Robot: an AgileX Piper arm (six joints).
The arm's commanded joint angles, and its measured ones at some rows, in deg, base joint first. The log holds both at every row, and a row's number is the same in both.
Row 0, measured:
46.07, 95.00, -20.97, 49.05, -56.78, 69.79
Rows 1 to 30, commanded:
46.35, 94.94, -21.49, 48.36, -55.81, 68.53
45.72, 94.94, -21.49, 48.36, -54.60, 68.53
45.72, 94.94, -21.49, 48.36, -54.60, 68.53
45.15, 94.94, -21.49, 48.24, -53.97, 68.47
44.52, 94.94, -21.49, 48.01, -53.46, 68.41
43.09, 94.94, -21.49, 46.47, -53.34, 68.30
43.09, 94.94, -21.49, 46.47, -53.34, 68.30
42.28, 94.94, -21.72, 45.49, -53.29, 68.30
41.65, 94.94, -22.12, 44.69, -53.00, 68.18
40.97, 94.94, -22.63, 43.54, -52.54, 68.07
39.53, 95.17, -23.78, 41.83, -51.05, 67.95
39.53, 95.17, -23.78, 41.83, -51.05, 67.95
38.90, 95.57, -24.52, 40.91, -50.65, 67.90
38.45, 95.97, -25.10, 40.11, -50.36, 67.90
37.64, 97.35, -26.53, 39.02, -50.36, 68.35
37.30, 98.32, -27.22, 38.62, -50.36, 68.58
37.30, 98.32, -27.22, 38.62, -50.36, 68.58
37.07, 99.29, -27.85, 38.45, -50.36, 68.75
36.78, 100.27, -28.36, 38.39, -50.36, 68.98
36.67, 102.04, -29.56, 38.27, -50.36, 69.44
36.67, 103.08, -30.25, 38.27, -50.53, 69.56
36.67, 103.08, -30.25, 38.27, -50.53, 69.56
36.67, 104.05, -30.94, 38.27, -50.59, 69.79
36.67, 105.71, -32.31, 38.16, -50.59, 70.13
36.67, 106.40, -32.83, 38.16, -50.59, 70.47
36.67, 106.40, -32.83, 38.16, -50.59, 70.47
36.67, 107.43, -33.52, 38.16, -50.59, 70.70
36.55, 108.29, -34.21, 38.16, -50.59, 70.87
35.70, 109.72, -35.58, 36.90, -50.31, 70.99
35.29, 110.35, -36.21, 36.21, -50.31, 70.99
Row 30, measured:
36.38, 108.75, -34.32, 38.62, -50.71, 70.65
